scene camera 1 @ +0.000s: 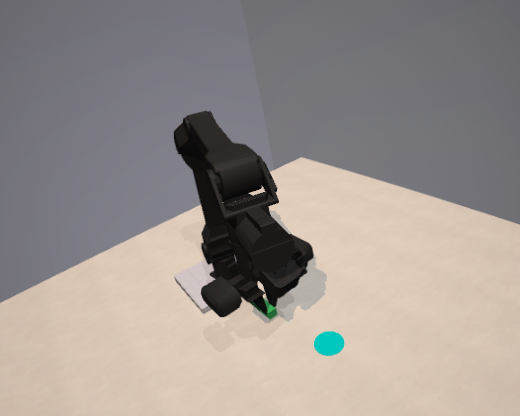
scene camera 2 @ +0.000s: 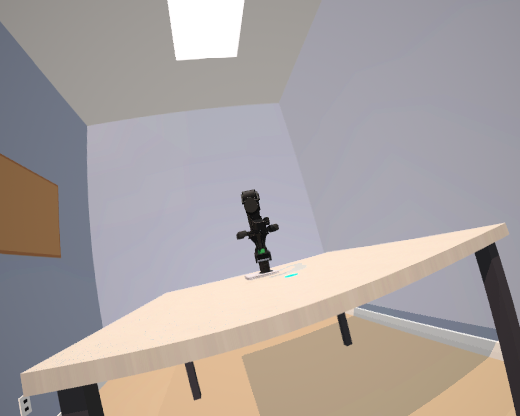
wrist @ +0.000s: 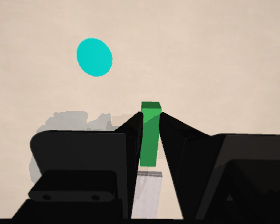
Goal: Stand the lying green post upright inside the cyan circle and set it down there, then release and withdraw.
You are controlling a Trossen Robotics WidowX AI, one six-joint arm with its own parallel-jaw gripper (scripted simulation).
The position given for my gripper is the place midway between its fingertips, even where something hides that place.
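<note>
I can see my gripper (scene camera 1: 269, 309) (wrist: 150, 116), and it's carrying a green post (wrist: 151, 111). There's a cyan circle (wrist: 94, 57) that I can see too.
</note>
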